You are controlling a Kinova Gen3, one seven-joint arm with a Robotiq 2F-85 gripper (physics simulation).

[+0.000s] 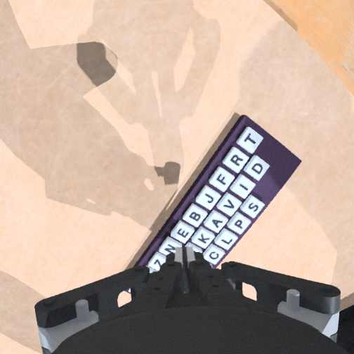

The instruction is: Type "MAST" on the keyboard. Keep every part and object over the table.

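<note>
A dark purple keyboard (280, 155) with white letter keys lies slanted on the table at the centre right. The T key (250, 139) is at its upper end, the S key (253, 206) on its right side, and the A key (216, 222) in the middle row. The M key does not show; the spot below the K key (203, 239) is covered by the fingers. My gripper (184, 258) is shut and empty, with its fingertips over the lower part of the keyboard, between the N key (170, 249) and the C key (214, 255). Whether the tips touch a key cannot be told.
The round, pale tan table top (60, 240) lies under the keyboard. Its edge curves across the upper right, with an orange wooden floor (325, 35) beyond. Shadows of the arm and gripper fall across the upper left. A black part shows at the lower right corner.
</note>
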